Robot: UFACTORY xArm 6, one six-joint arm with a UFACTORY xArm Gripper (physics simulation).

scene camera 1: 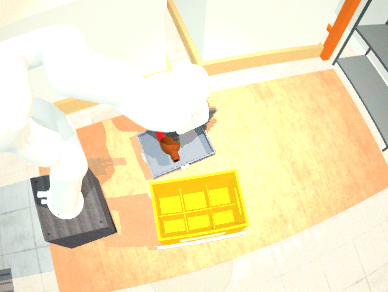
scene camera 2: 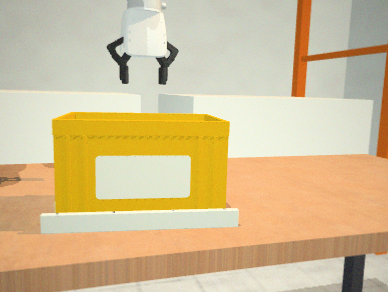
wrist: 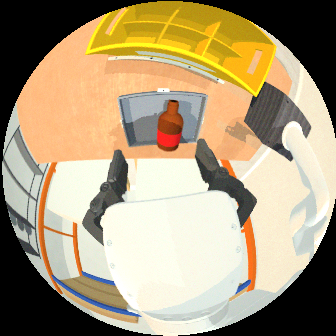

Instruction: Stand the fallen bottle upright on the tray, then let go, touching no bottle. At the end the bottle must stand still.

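Observation:
The brown bottle with a red label lies on its side in the grey tray, its neck pointing toward the yellow crate. In scene camera 1 the arm covers part of the bottle and the back of the tray. My gripper is open and empty. It hangs above the level of the crate's rim in scene camera 2. In the wrist view the bottle shows beyond the fingertips, nearer the right finger's side. The bottle and tray do not show in scene camera 2.
A yellow crate with several compartments stands beside the tray, on its neck-facing side. A white strip runs along the crate's foot. The dark arm base stands at the table's side. A grey shelf rack stands beyond the table.

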